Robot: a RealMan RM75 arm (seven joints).
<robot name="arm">
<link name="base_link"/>
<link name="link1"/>
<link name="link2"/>
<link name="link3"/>
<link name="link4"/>
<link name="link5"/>
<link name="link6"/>
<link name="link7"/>
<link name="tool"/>
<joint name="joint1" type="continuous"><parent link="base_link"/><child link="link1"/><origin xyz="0 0 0.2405"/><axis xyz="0 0 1"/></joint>
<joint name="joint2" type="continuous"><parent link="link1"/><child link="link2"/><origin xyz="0 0 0"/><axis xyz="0 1 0"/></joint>
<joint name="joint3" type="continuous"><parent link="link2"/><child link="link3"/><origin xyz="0 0 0.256"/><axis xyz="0 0 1"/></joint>
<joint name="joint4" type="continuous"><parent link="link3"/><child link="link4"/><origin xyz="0 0 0"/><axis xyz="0 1 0"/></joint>
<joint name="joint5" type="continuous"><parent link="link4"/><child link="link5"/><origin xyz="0 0 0.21"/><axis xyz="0 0 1"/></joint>
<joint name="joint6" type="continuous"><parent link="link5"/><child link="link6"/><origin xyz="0 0 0"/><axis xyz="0 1 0"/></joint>
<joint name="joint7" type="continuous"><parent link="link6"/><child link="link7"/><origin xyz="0 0 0.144"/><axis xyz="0 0 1"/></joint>
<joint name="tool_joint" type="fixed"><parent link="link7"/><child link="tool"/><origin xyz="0 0 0"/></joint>
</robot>
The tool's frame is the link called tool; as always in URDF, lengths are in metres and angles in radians. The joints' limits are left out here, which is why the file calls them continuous.
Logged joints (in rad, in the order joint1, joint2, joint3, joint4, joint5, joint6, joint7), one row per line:
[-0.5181 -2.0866 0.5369 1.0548 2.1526 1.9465 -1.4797]
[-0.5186 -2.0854 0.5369 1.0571 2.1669 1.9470 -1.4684]
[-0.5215 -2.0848 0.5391 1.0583 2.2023 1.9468 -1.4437]
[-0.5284 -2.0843 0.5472 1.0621 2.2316 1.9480 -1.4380]
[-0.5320 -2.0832 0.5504 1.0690 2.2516 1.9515 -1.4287]
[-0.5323 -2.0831 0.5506 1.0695 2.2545 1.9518 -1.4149]
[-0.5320 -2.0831 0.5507 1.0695 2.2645 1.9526 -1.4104]
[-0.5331 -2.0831 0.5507 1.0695 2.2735 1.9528 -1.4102]
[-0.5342 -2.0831 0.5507 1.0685 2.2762 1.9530 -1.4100]
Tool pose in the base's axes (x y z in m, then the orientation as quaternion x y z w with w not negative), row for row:
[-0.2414 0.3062 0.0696 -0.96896 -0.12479 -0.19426 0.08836]
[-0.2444 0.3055 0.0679 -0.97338 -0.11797 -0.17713 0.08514]
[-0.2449 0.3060 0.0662 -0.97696 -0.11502 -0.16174 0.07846]
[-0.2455 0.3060 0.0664 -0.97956 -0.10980 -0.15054 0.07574]
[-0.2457 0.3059 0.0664 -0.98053 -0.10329 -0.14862 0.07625]
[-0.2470 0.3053 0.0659 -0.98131 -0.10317 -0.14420 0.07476]
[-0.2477 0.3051 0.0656 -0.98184 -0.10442 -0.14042 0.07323]
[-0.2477 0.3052 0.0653 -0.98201 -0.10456 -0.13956 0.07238]
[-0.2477 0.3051 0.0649 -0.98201 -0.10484 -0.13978 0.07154]
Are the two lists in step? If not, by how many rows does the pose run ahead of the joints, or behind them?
The pose runs 1 row ahead of the joints: the pose in row i belongs to the joints in row i + 1.
